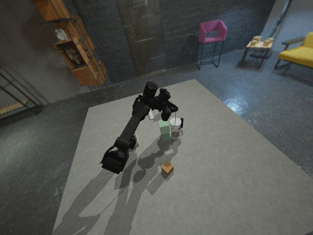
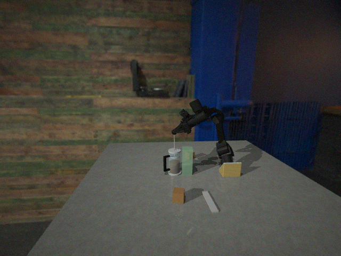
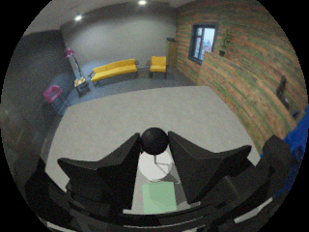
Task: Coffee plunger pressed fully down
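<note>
My gripper tip is 10 mm to the right of the glass coffee press and 130 mm above it. From my gripper tip the other things lie so: white bar 180 mm behind, 280 mm to the left, 260 mm below; tall green box 90 mm behind, 180 mm below.
</note>
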